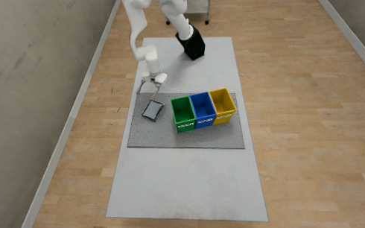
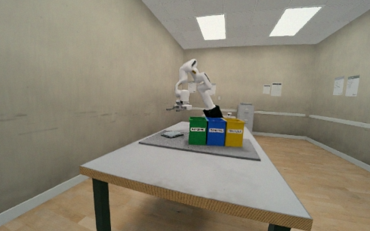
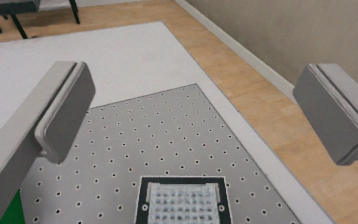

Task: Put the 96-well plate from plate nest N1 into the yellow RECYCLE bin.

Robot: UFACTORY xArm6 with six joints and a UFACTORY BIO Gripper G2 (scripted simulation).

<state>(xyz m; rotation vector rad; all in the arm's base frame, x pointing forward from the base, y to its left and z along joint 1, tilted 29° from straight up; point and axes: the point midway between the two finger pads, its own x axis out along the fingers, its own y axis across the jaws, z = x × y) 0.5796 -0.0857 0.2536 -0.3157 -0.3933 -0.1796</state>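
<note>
The clear 96-well plate is 21 cm below my hand. From my hand the other things lie so: black plate nest N1 (22 cm below); then blue bin (36 cm to the left, 14 cm below); then green bin (24 cm to the left, 14 cm below, 5 cm ahead).
</note>
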